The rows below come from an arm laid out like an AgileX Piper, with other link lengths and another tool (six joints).
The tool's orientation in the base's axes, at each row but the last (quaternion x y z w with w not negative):
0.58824, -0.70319, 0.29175, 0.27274
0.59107, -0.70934, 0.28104, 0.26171
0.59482, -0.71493, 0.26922, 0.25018
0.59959, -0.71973, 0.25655, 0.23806
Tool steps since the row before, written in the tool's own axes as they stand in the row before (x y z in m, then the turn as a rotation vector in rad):
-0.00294, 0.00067, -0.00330, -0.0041, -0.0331, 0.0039
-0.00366, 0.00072, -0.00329, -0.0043, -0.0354, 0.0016
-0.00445, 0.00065, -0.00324, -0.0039, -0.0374, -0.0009
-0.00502, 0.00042, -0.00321, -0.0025, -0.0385, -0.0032
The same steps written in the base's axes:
-0.00006, 0.00447, 0.00005, 0.0331, -0.0047, -0.0027
0.00002, 0.00496, -0.00032, 0.0355, -0.0032, -0.0010
0.00022, 0.00549, -0.00071, 0.0375, -0.0021, 0.0013
0.00054, 0.00588, -0.00088, 0.0385, -0.0018, 0.0040

